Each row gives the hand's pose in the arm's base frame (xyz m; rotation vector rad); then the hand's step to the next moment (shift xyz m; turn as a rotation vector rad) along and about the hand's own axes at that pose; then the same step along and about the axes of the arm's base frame.
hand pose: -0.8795 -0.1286 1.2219 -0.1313 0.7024 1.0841
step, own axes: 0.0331 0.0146 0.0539 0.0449 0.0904 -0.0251
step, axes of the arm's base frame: 0.0216 0.0554 0.0261 -0.0754 0.0672 -0.0247
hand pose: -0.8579 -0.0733 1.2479 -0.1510 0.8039 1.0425
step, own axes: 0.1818 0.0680 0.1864 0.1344 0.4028 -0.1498
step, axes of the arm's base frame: 0.0876 0.2526 0.0304 -0.3724 0.2350 -0.0938
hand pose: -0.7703 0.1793 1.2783 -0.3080 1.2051 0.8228
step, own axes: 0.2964 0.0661 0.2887 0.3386 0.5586 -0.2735
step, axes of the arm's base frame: 0.1909 0.3404 -0.1525 -0.5445 0.3458 -0.2923
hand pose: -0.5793 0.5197 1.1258 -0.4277 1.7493 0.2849
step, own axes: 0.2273 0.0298 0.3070 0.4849 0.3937 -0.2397
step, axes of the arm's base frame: 0.2171 0.1246 -0.2901 -0.4698 0.1922 -0.4358
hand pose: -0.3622 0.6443 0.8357 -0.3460 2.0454 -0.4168
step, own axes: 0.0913 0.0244 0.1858 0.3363 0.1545 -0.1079
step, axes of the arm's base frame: 0.1173 -0.0431 -0.1669 -0.2663 0.0179 -0.2782
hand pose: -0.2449 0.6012 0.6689 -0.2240 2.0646 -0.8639
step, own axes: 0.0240 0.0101 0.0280 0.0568 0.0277 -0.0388
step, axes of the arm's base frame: 0.0086 -0.0171 -0.0331 -0.0607 0.0144 -0.0401
